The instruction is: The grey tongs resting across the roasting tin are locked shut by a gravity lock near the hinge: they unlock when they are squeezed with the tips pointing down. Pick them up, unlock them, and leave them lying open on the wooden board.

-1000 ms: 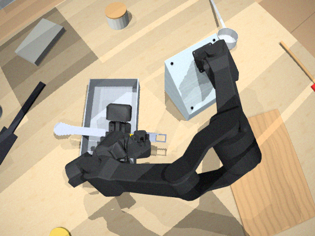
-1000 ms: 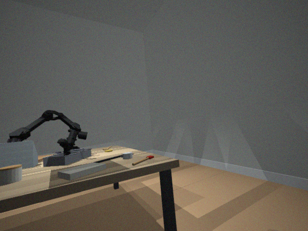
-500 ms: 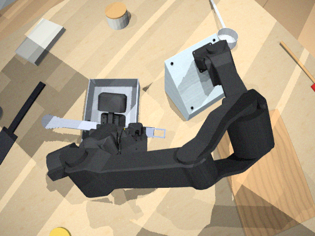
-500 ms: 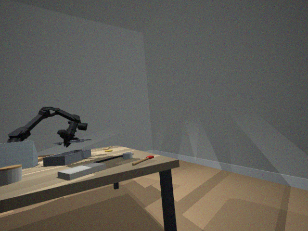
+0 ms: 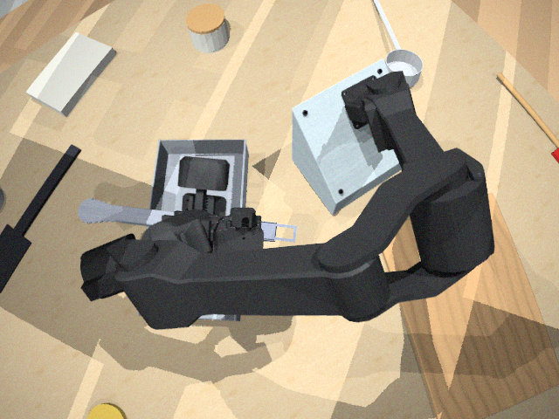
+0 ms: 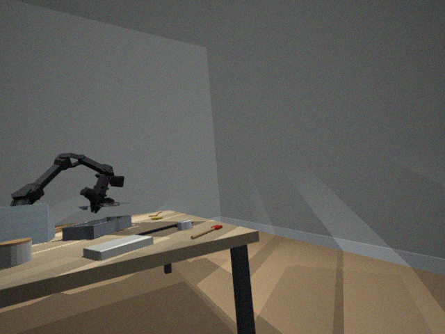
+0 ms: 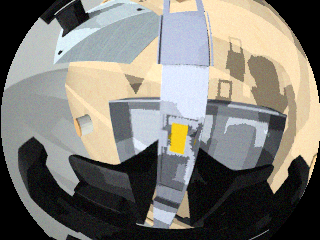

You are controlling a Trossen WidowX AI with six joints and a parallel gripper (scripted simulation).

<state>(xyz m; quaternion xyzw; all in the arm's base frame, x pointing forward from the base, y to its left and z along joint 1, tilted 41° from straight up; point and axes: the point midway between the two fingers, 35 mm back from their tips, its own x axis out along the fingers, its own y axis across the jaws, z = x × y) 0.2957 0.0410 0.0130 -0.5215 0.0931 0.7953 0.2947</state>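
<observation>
The yellow lock piece lies 4 cm above my gripper tip, 3 cm to the left of it and 1 cm behind it. Round my gripper tip: lidded jar 40 cm to the right, 18 cm behind, 7 cm below; black spatula 33 cm ahead, 23 cm to the right, 10 cm below; roasting tin 7 cm below, 3 cm to the right, 3 cm ahead.
</observation>
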